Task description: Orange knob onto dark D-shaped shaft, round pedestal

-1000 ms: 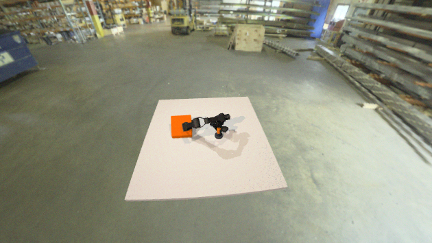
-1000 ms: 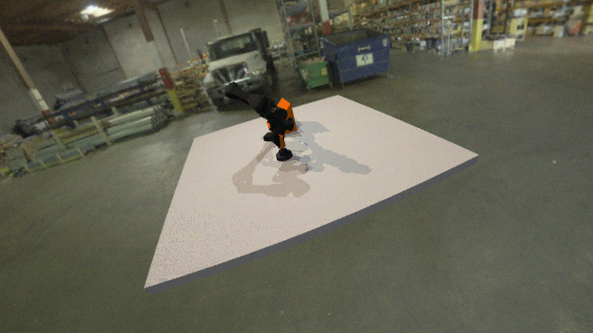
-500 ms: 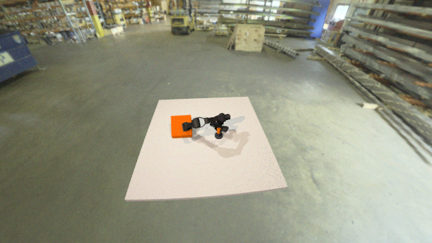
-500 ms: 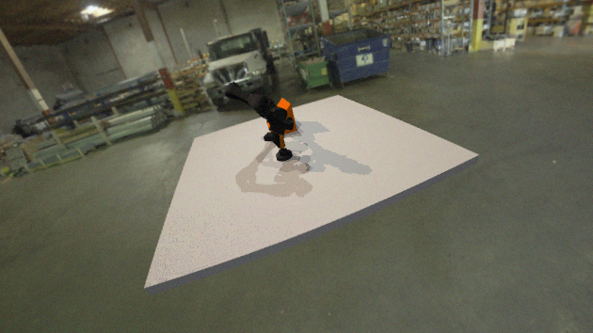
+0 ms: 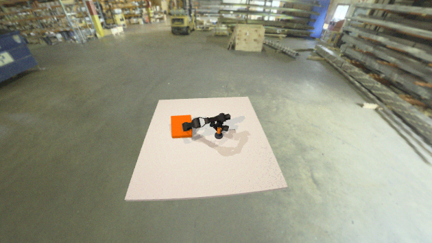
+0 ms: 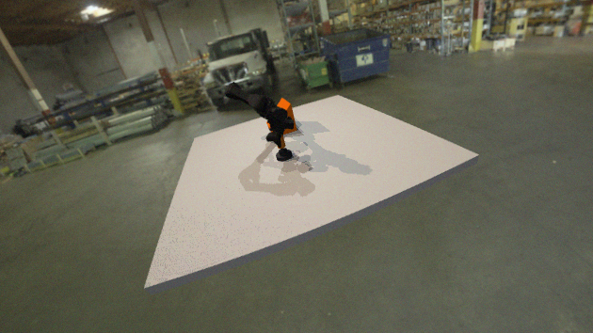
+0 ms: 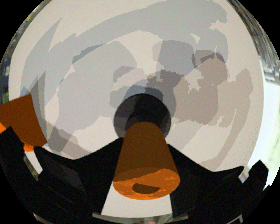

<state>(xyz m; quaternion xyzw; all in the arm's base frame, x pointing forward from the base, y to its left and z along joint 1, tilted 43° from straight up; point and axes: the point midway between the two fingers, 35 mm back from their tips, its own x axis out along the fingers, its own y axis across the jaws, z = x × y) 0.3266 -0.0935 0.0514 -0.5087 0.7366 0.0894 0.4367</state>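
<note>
The orange knob is 20 mm above my gripper tip. The rest, counted from my gripper tip: dark round pedestal (40 mm below).
</note>
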